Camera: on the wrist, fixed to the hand. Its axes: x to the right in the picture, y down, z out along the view.
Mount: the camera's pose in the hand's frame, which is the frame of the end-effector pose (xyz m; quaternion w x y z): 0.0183 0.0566 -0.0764 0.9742 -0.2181 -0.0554 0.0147
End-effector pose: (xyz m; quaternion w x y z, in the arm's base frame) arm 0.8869 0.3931 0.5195 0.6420 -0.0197 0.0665 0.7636
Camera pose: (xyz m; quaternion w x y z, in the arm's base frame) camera 0.8238 0.3919 0.4460 0.6136 -0.1159 -0.1370 0.7689
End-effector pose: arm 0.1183 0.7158 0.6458 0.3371 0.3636 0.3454 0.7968
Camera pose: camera 0.0308 0.6767 0.6592 0.4151 0.3299 0.1387 0.8364
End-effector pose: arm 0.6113 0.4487 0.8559 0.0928 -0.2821 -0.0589 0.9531
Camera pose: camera 0.6300 0.4019 0.7732 0.0116 -0.2431 -0.2662 0.9327
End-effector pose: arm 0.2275 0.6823 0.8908 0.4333 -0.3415 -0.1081 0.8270
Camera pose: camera 0.2343 0.6538 0.7985 0.3295 -0.3830 -0.3047 0.8074
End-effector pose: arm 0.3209 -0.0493 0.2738 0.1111 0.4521 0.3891 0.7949
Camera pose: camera 0.2589 -0.1173 0.3040 0.2167 0.4660 0.1929 0.8359
